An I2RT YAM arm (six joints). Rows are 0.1 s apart.
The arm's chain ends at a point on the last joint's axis. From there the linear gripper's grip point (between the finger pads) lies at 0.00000 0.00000 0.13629 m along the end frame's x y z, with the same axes.
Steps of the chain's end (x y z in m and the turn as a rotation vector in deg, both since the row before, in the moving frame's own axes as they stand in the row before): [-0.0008, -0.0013, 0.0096, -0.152, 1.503, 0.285]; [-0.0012, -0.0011, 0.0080, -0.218, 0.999, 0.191]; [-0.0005, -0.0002, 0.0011, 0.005, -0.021, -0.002]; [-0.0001, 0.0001, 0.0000, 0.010, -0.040, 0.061]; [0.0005, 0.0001, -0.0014, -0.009, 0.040, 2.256]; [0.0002, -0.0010, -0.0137, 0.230, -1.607, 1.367]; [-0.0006, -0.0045, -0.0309, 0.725, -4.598, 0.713]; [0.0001, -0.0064, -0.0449, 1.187, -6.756, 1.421]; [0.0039, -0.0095, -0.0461, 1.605, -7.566, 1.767]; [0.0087, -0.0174, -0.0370, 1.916, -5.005, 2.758]
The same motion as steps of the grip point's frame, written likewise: [0.0028, -0.0009, 0.0096, -0.152, 1.503, 0.285]; [0.0012, -0.0006, 0.0080, -0.218, 0.999, 0.191]; [-0.0005, -0.0002, 0.0011, 0.005, -0.021, -0.002]; [-0.0002, 0.0001, 0.0000, 0.010, -0.040, 0.061]; [0.0006, 0.0001, -0.0014, -0.009, 0.040, 2.256]; [-0.0036, -0.0016, -0.0138, 0.230, -1.607, 1.367]; [-0.0115, -0.0063, -0.0313, 0.725, -4.598, 0.713]; [-0.0159, -0.0094, -0.0459, 1.187, -6.756, 1.421]; [-0.0140, -0.0136, -0.0473, 1.605, -7.566, 1.767]; [-0.0031, -0.0222, -0.0376, 1.916, -5.005, 2.758]
